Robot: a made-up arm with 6 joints.
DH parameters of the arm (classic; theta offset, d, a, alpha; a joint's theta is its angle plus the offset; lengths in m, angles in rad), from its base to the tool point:
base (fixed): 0 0.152 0 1.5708
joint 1: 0 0.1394 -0.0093 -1.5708
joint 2: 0 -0.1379 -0.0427 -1.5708
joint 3: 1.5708 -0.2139 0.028 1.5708
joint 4: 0 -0.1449 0.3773 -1.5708
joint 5: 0 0.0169 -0.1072 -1.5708
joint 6: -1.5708 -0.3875 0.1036 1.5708
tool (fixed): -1.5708 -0.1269 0 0
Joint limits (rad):
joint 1: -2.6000..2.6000
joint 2: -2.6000..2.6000
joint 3: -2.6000..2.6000
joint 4: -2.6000..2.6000
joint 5: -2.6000..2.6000
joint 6: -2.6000..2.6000
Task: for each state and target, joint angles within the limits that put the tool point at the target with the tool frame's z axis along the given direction. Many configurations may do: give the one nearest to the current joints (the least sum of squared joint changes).
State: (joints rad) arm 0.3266 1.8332 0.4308 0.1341 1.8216 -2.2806
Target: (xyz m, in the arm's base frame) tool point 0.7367 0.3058 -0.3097 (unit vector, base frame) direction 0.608 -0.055 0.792
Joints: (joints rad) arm 0.7253 2.3863 0.0222 -0.4321 1.4289 -2.4390
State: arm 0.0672 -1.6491 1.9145 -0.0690 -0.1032 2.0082
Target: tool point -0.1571 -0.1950 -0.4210 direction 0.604 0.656 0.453
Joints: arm 0.5103 -0.8307 1.2950 -0.1771 -0.3900 1.3293
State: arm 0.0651 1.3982 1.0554 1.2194 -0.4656 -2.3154
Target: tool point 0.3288 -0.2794 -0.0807 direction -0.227 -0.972 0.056
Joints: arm 0.6293 1.8241 1.7098 1.0177 0.0638 -2.5254
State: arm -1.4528 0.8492 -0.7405 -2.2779 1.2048 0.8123
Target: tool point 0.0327 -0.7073 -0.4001 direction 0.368 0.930 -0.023
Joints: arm -1.6758 1.3518 -1.3700 -2.4758 0.6107 0.3373
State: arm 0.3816 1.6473 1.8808 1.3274 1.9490 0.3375
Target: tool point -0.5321 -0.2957 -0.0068 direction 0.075 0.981 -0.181
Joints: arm 0.3432 1.6187 1.1519 1.6273 1.5525 0.9557
